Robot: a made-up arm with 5 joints.
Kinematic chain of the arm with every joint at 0, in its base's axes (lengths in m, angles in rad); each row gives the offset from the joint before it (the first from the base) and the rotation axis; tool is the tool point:
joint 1: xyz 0 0 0.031 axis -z
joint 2: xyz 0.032 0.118 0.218 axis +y
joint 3: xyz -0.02 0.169 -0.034 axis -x
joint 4: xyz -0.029 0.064 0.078 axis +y
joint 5: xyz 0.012 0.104 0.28 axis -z
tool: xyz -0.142 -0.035 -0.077
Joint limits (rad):
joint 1: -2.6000..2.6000
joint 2: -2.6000..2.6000
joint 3: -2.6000..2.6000
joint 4: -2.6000..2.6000
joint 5: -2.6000..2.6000
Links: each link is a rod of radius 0.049 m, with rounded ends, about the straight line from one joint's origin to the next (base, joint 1, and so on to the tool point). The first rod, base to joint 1, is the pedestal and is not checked.
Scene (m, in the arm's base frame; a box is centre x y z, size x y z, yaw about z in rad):
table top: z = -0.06
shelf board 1: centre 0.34 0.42 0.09 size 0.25 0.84 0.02 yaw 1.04
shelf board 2: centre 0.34 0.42 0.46 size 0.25 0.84 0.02 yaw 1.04
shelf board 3: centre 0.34 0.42 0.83 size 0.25 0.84 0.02 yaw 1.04
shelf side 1: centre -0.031 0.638 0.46 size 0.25 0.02 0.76 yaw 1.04
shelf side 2: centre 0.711 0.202 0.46 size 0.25 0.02 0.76 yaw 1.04
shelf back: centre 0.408 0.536 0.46 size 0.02 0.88 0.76 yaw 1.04
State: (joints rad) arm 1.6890 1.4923 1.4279 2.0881 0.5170
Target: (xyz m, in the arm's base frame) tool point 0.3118 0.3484 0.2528
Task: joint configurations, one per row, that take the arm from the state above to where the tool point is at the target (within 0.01 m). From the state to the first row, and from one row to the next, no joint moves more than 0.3 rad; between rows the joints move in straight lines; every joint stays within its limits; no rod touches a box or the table.
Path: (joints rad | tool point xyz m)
1: 1.8292 1.5934 1.3394 2.1432 0.2474 | 0.4299 0.0437 0.0588
2: 1.9695 1.6945 1.2509 2.1982 -0.0222 | 0.4072 -0.0328 0.0762
3: 2.1097 1.7956 1.1624 2.2533 -0.2918 | 0.3650 -0.0898 0.0965
4: 2.2499 1.8967 1.0738 2.3084 -0.5614 | 0.3152 -0.1250 0.1234
5: 2.3901 1.9978 0.9853 2.3635 -0.8310 | 0.2675 -0.1431 0.1600
6: 2.2297 2.0259 1.0817 2.3221 -0.5615 | 0.3251 -0.1041 0.1431
7: 2.0693 2.0540 1.1781 2.2807 -0.2920 | 0.3799 -0.0393 0.1406
8: 1.9088 2.0820 1.2745 2.2393 -0.0225 | 0.4163 0.0502 0.1527
9: 1.7484 2.1101 1.3709 2.1980 0.2470 | 0.4208 0.1554 0.1779
10: 1.5879 2.1382 1.4673 2.1566 0.5165 | 0.3856 0.2608 0.2129
11: 1.4275 2.1663 1.5636 2.1152 0.7860 | 0.3118 0.3484 0.2528

